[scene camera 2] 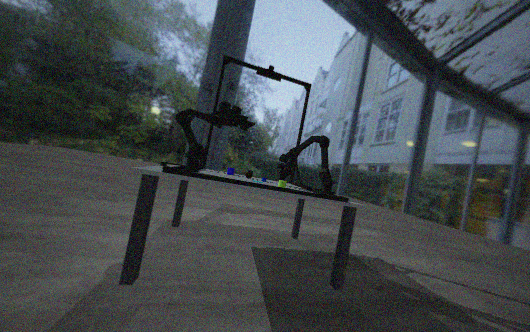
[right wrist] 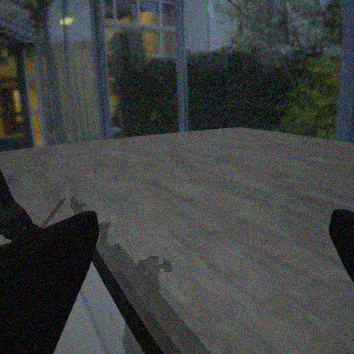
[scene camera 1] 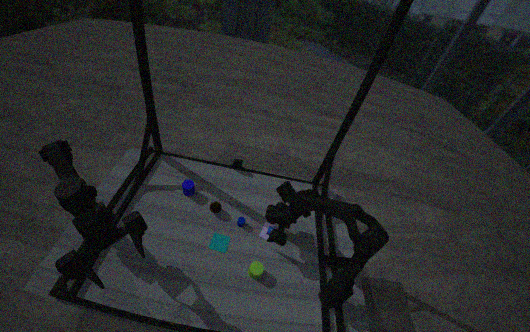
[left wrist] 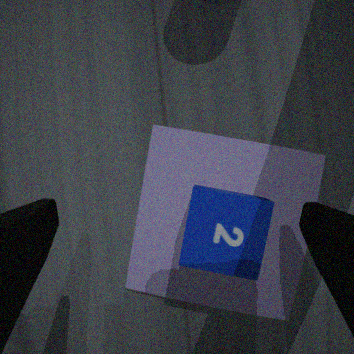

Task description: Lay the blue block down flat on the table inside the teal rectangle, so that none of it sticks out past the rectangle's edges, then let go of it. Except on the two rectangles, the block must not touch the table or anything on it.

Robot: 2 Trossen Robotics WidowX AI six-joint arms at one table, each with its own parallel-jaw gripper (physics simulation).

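Frame: origin at the left arm's base, x ahead, y left, z up, level; metres.
Where they show: left gripper, fingertip midpoint: (scene camera 1: 269, 232) (left wrist: 181, 212); right gripper, fingertip midpoint: (scene camera 2: 251, 121) (right wrist: 214, 222) (scene camera 1: 124, 272); left arm's base, origin of the base link: (scene camera 2: 325, 192) (scene camera 1: 330, 298); right arm's base, origin of the base link: (scene camera 2: 191, 168).
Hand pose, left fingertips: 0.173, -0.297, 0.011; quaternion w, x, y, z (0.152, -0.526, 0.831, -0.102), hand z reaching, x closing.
Each offset is from my left fingertips to the centre of the thing, as dx, dy, dz. "spot": to the spot under its first point.
The blue block @[-0.015, -0.011, -0.020] (scene camera 1: 270, 230) (left wrist: 220, 230), a "2" on its upper face, sits on the pale lavender rectangle @[spot: +0.007, -0.006, -0.023] (scene camera 1: 264, 232) (left wrist: 165, 165), right of and below its middle in the left wrist view. The teal rectangle @[spot: +0.201, +0.017, -0.029] (scene camera 1: 220, 243) lies bare, farther left in scene camera 1. My left gripper (scene camera 1: 275, 237) (left wrist: 181, 212) is open above the block, its fingers on either side and apart from it; the block is nearer the right-hand finger in the left wrist view. My right gripper (scene camera 1: 123, 271) (right wrist: 214, 222) is open and empty, raised at the left in scene camera 1.
A small blue cylinder @[+0.108, -0.066, -0.014] (scene camera 1: 241, 221) stands between the two rectangles, slightly farther back. A lime cylinder @[+0.083, +0.144, -0.008] (scene camera 1: 256, 270) (scene camera 2: 282, 184) stands nearer the front. A dark brown round object @[+0.211, -0.139, -0.005] (scene camera 1: 215, 207) (scene camera 2: 248, 174) and a larger blue cylinder @[+0.330, -0.248, -0.003] (scene camera 1: 188, 188) (scene camera 2: 230, 171) stand farther back left.
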